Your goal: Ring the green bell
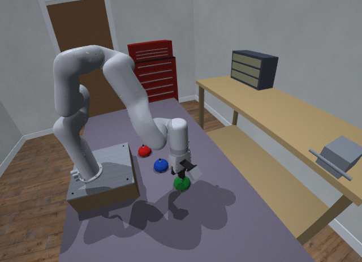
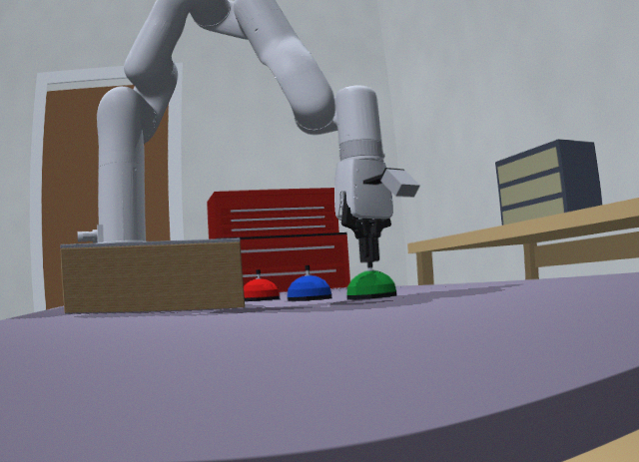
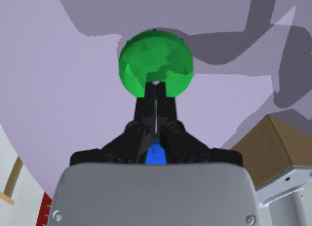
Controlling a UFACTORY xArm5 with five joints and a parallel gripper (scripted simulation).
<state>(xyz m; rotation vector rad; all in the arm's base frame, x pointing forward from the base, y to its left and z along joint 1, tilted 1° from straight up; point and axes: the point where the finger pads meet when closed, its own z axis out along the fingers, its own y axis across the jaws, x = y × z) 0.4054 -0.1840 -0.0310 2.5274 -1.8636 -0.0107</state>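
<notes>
Right now the green bell is 40 mm below my hand. The rest, counted from my hand: blue bell 50 mm behind, 160 mm to the left, 40 mm below; red bell 100 mm behind, 320 mm to the left, 40 mm below.
</notes>
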